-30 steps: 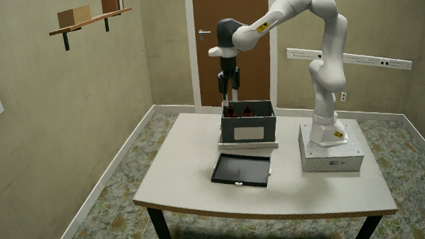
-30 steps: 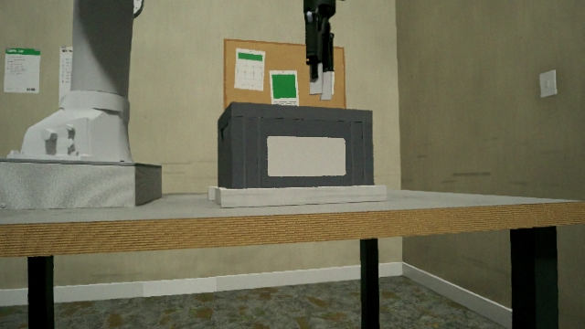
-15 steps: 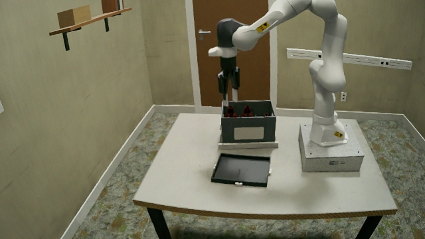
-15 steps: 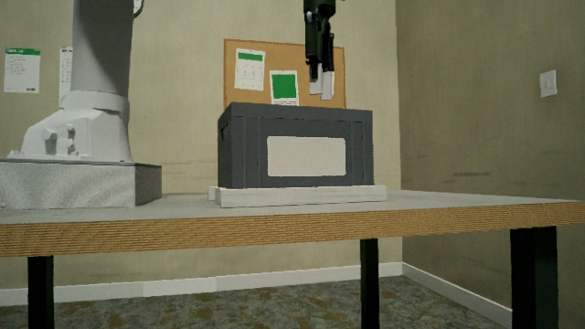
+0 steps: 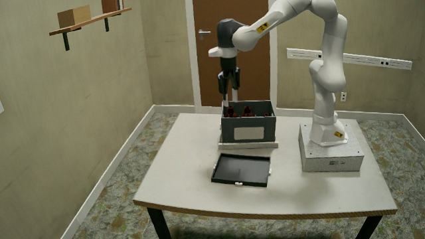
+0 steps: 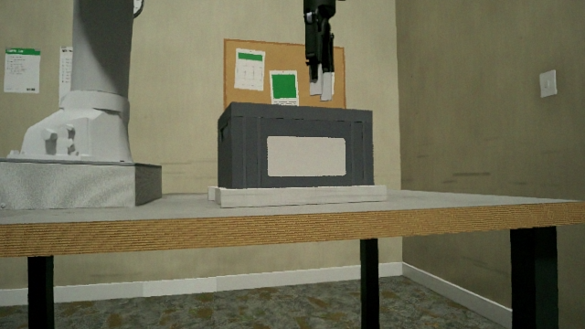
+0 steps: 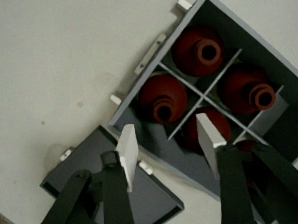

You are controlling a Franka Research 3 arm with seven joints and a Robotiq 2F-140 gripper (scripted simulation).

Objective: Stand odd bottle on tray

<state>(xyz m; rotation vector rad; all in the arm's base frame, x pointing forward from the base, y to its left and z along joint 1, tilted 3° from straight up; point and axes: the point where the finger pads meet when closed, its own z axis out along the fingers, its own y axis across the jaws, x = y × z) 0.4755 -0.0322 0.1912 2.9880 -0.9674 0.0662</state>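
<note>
The dark grey crate is 80 mm behind my hand, 50 mm to the right of it and 170 mm below it. From my hand the other things lie so: dark tray: 90 mm behind, 230 mm to the left, 240 mm below.
</note>
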